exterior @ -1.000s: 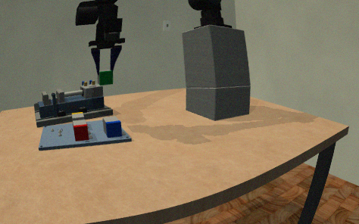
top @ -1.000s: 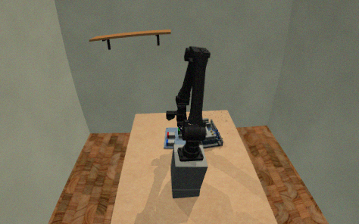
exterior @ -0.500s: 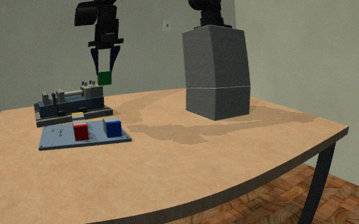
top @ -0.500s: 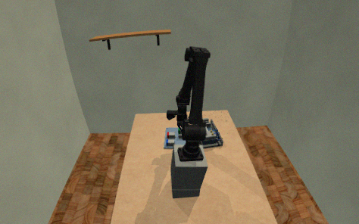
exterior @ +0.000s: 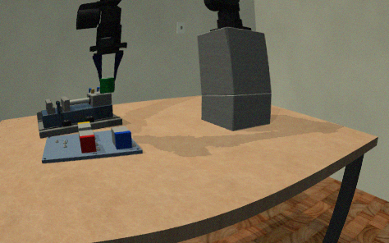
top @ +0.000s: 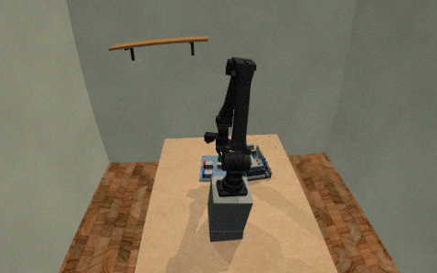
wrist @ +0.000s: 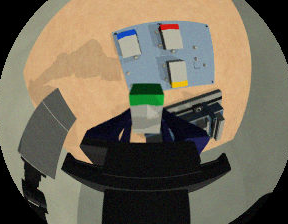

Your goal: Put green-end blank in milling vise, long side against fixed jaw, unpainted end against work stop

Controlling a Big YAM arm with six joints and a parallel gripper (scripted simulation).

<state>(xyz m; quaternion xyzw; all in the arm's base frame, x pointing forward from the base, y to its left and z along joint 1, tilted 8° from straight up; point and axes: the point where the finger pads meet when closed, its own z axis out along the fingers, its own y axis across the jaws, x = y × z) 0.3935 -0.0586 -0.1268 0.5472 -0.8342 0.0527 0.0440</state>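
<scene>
Now: the fixed jaw 17 cm ahead of my hand, 19 cm to the right of it and 8 cm below it. The rest, counted from my hand: yellow-ended blank: 8 cm ahead, 13 cm below; then blue-ended blank: 10 cm to the left, 13 cm below; then green-ended blank: 2 cm below.
</scene>
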